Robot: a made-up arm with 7 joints.
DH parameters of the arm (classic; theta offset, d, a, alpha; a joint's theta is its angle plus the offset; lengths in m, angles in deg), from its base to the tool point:
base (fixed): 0 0.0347 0 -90
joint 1: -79.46 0 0.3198 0
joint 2: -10.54 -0.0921 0.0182 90
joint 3: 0 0.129 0.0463 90
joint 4: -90 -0.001 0.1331 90
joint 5: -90 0.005 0.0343 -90
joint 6: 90 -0.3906 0.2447 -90
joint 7: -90 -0.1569 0.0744 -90
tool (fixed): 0 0.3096 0 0
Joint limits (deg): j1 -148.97..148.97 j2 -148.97..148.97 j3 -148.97..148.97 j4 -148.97..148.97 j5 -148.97..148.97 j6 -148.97..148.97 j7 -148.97..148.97
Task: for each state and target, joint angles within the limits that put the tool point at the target. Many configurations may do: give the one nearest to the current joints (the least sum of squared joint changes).
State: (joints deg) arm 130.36 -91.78 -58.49 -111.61 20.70 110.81 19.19
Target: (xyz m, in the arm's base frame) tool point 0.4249 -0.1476 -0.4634
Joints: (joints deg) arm 115.76 -90.97 -74.14 -142.82 31.81 73.79 -15.10
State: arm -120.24 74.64 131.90 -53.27 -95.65 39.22 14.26
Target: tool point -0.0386 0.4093 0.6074
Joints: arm -82.98 62.55 122.68 -40.36 -89.68 37.73 44.17
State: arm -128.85 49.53 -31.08 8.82 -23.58 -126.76 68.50
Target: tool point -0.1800 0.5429 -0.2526
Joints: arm -116.02 43.19 -43.93 43.20 -0.57 -129.13 50.23
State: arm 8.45 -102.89 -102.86 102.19 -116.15 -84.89 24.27
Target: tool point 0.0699 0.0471 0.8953
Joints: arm -21.18 -120.04 -95.10 112.30 -107.51 -103.66 13.47
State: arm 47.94 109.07 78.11 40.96 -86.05 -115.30 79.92
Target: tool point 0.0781 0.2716 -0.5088
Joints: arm 56.02 118.56 109.49 58.82 -117.75 -123.66 93.10
